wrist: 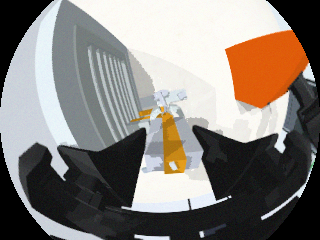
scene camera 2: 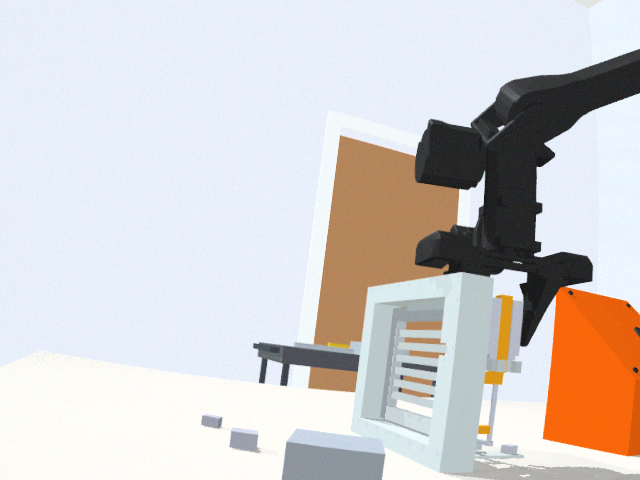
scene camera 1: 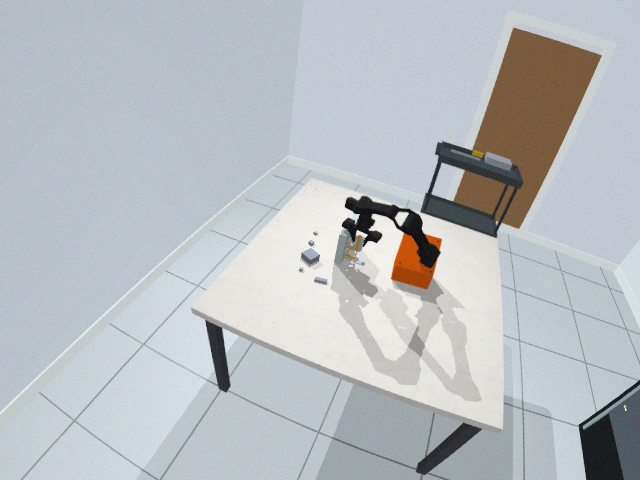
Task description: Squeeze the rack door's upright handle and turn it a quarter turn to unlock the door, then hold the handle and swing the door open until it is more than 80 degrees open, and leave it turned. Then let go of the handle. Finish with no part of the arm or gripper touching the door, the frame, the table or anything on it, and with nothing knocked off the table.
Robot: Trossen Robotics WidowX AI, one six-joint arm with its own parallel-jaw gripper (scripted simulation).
Observation:
In view: my gripper (scene camera 2: 500,344).
My gripper is seen too in the wrist view (wrist: 169,130).

